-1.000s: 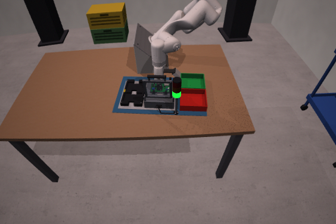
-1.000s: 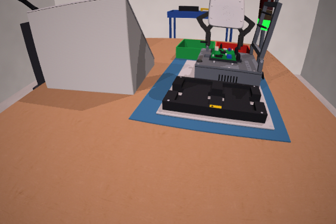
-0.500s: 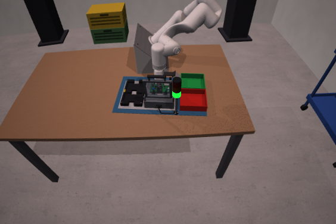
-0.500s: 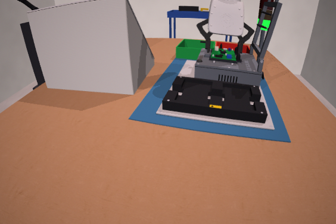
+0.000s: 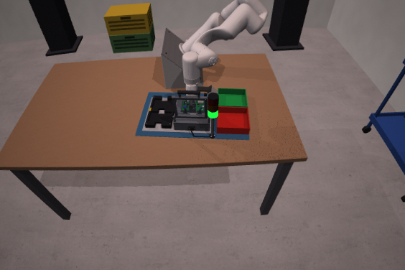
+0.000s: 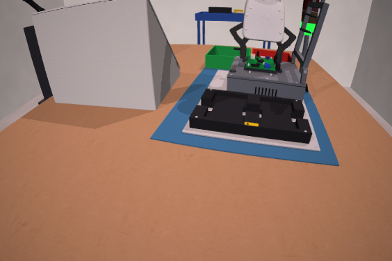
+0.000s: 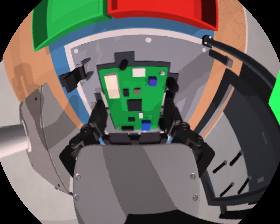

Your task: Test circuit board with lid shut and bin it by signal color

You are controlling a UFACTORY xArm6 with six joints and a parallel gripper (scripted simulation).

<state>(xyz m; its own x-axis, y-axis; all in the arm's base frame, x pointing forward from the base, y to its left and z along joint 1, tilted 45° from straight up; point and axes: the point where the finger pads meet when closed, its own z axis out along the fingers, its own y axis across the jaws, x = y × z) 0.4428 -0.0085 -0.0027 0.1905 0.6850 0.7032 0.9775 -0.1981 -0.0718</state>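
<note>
The green circuit board lies 1 cm below my hand. Also, from my hand: latch hook: 5 cm behind, 7 cm to the left, 1 cm above; then tester lid: 11 cm ahead, 2 cm to the right, 10 cm above; then plate: 1 cm ahead, 1 cm below.
</note>
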